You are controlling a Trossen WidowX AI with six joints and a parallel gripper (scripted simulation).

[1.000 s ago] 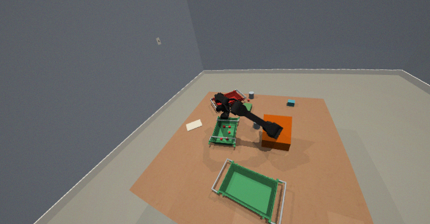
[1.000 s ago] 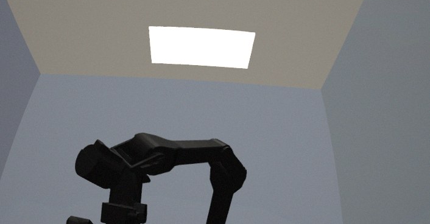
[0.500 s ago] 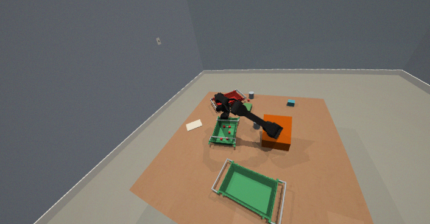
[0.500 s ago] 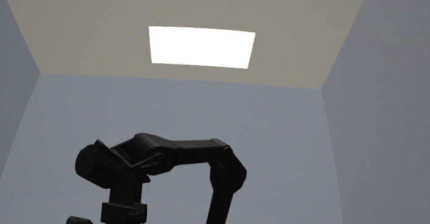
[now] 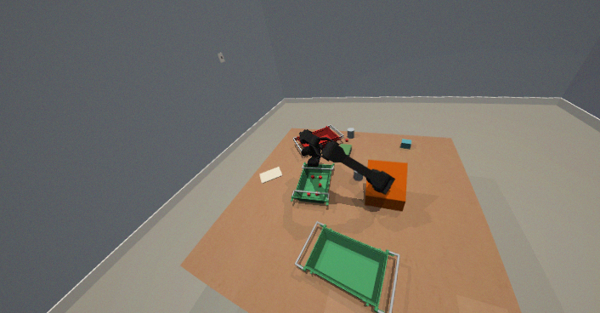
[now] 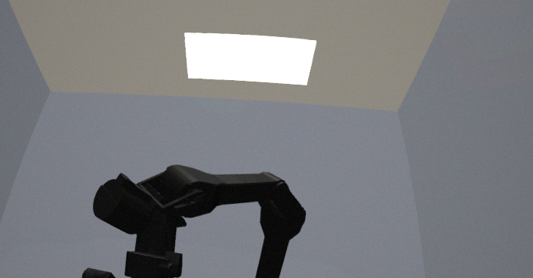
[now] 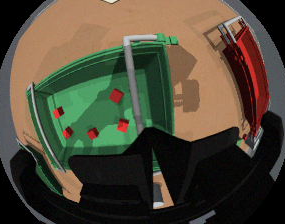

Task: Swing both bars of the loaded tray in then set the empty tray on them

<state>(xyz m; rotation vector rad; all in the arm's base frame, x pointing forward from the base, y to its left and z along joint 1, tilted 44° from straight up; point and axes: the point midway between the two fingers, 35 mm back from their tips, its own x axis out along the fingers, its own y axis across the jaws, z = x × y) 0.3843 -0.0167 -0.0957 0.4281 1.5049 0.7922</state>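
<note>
Now: the green tray 310 mm behind my gripper tip, 450 mm to the left of it and 40 mm below it. From my gripper tip the other things lie so: white card (330 mm ahead, 110 mm to the left, 80 mm below); green block (100 mm behind, 250 mm to the right, 60 mm below); cube (500 mm behind, 430 mm to the right, 60 mm below).
</note>
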